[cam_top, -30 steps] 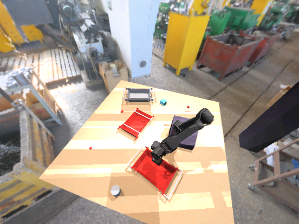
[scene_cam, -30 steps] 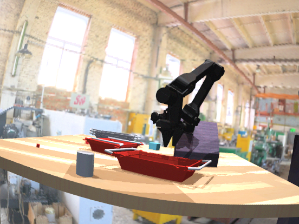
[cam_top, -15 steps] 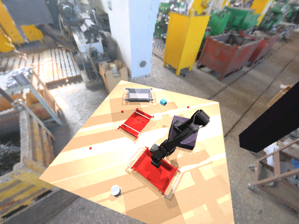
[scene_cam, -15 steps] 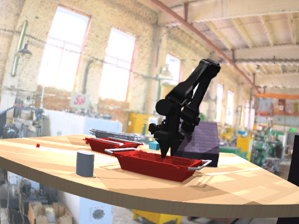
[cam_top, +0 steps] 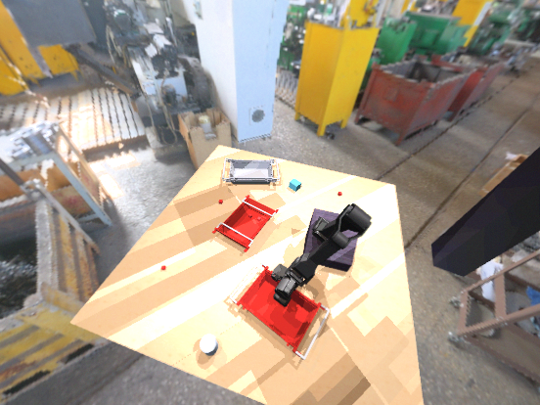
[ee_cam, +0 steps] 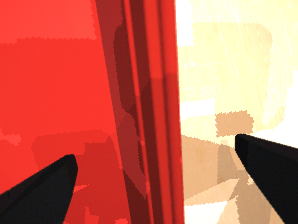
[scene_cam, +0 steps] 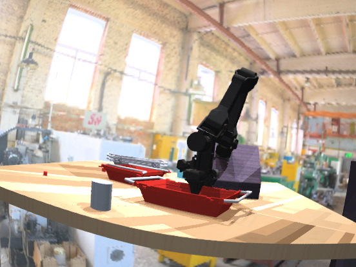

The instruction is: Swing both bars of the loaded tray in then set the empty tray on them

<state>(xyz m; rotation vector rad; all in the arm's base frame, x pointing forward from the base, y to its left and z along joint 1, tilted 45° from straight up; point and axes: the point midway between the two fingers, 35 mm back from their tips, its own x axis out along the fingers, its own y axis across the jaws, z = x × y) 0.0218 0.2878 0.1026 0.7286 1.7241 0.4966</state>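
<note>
Now: the red tray 8 cm to the left of my gripper tip, 3 cm above it and 2 cm ahead of it. The rest, counted from my gripper tip: cyan block: 64 cm to the right, 19 cm ahead, 1 cm above; grey cylinder: 31 cm to the left, 20 cm ahead, 2 cm above.
</note>
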